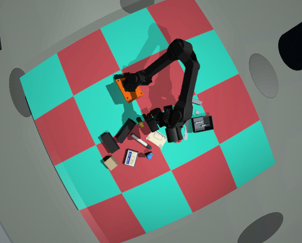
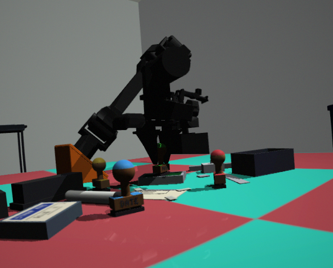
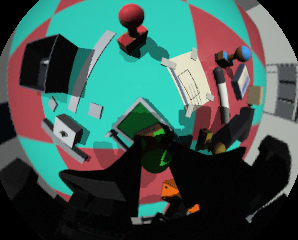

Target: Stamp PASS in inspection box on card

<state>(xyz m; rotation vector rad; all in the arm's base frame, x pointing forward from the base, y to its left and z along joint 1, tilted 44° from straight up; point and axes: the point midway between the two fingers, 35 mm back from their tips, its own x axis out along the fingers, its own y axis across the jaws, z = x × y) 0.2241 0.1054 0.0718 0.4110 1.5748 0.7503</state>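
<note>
My gripper tip is 30 mm above the green ink pad. Also, from my gripper tip: yellow-knobbed stamp: 130 mm to the right, 20 mm below, 10 mm behind; then cream card: 90 mm ahead, 70 mm to the right, 40 mm below; then PASS stamp: right at my gripper tip.
</note>
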